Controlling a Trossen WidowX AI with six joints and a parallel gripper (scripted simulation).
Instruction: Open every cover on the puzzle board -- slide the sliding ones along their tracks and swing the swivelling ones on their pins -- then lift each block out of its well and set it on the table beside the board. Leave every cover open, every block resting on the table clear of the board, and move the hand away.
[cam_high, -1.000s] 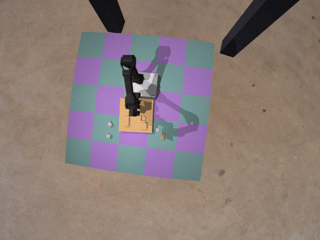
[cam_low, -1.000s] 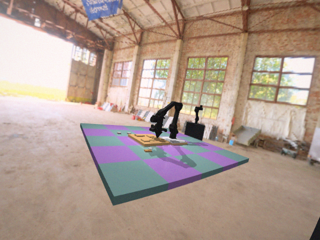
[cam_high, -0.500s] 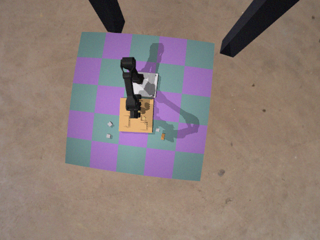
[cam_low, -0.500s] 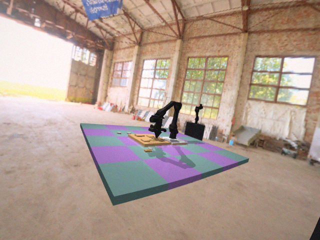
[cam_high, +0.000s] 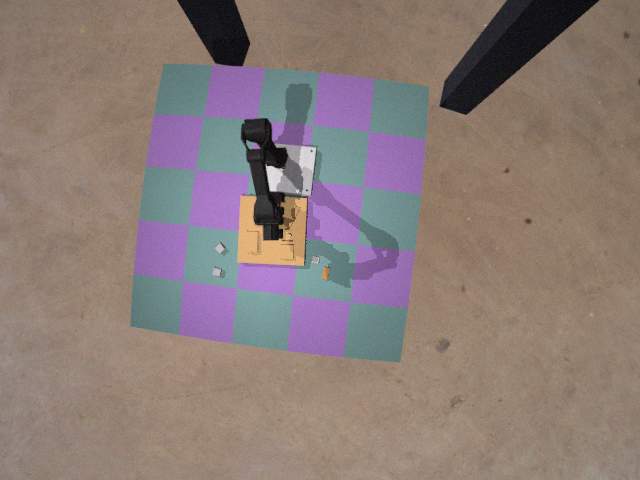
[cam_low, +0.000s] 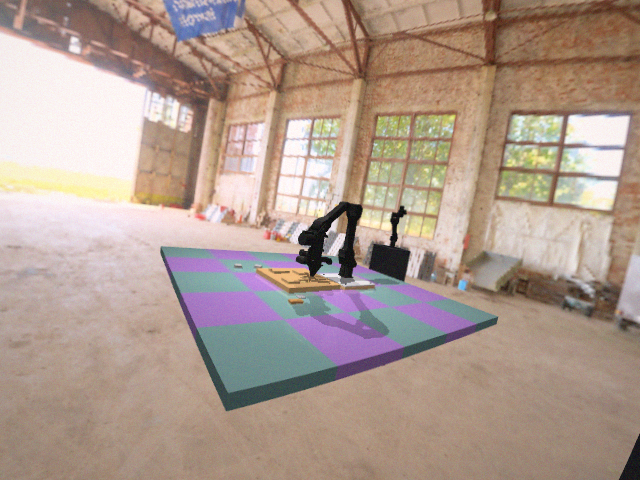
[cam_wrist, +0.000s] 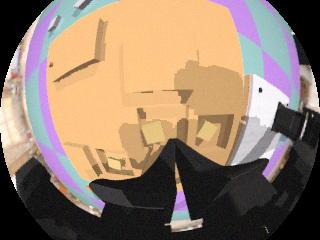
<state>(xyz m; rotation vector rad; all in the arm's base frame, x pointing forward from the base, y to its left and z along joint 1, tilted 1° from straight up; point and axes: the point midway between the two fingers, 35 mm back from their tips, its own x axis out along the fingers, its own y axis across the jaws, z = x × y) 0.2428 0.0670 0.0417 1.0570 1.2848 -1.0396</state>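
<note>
My gripper tip is now 6 cm short of the orange puzzle board and 2 cm to the left of it. Also, from my gripper tip: orange block: 19 cm ahead, 26 cm to the left, 2 cm below.
</note>
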